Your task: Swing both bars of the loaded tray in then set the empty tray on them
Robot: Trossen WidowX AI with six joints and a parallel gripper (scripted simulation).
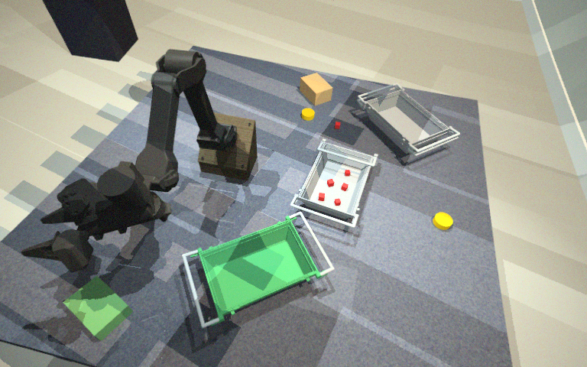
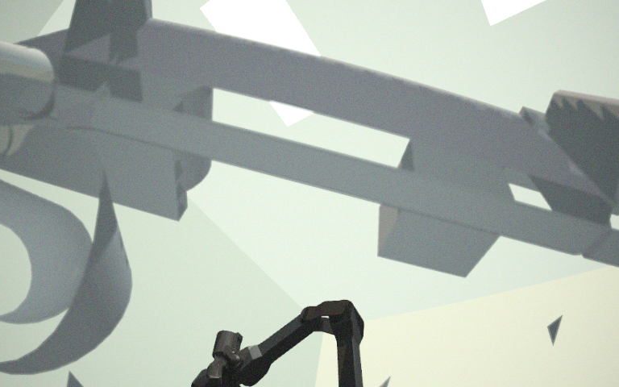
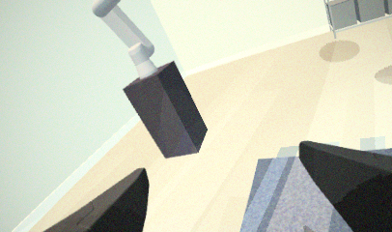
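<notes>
Right now the green tray is 370 mm ahead of my gripper tip, 250 mm below it and 130 mm to the left of it. Also, from my gripper tip: orange box (940 mm to the left, 440 mm ahead, 270 mm below); then red block (760 mm to the left, 540 mm ahead, 290 mm below); then green block (280 mm below, 20 mm to the right, 20 mm ahead).
</notes>
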